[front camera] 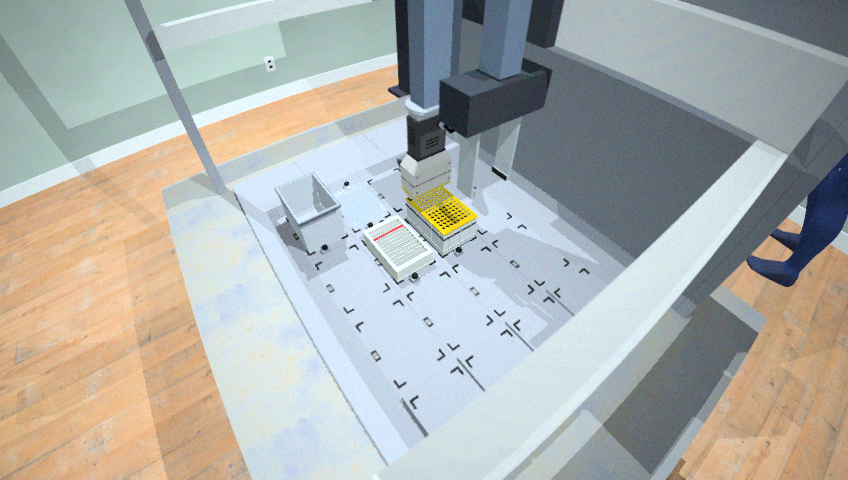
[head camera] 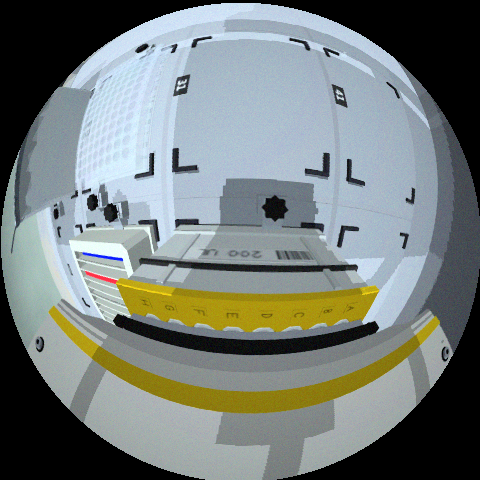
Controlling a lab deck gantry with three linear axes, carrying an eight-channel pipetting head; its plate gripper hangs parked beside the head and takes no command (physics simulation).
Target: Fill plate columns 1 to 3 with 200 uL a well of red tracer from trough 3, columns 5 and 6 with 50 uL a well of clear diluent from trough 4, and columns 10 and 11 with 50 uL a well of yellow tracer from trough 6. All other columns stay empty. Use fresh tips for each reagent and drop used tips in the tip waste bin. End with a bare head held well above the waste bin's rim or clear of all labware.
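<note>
The pipetting head is low over the back end of the yellow tip rack. In the head view its black bar is close above the pale tip rims beside the lettered edge; whether tips are on its channels is hidden. The front holes of the rack look dark and empty. The trough block stands beside the rack, with a red strip and a blue strip. The clear plate looks colourless. The parked plate gripper hangs open beside the head.
The grey waste bin stands at the left beyond the trough block, its walls rising above the deck. A dark carriage block is above the parked gripper. Black knobs stick up near the labware.
</note>
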